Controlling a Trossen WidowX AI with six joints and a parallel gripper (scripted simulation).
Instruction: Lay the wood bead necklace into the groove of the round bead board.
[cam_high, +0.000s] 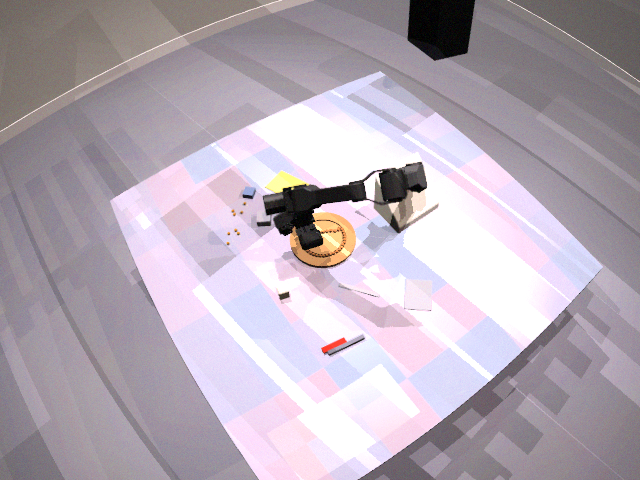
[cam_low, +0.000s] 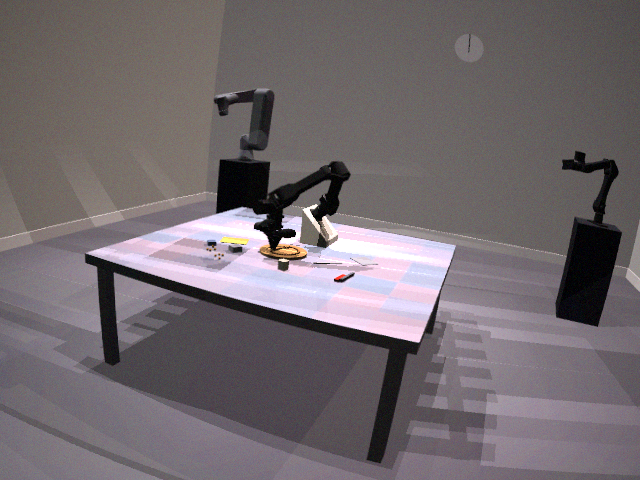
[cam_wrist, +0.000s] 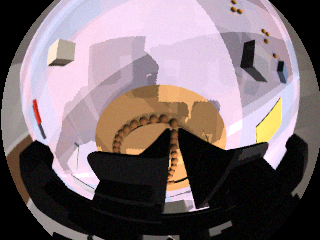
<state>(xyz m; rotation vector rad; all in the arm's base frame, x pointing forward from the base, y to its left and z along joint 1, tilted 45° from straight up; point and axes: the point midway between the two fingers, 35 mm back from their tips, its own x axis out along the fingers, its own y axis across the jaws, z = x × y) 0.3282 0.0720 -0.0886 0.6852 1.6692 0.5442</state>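
Now: gripper tip 5 cm past the round bead board, 2 cm to the right of it and 1 cm above it. Also, from my gripper tip: cream cube (14 cm ahead, 14 cm to the left); white block (8 cm ahead, 14 cm to the right, 1 cm below); thin rod (6 cm behind, 23 cm to the left, 2 cm below).
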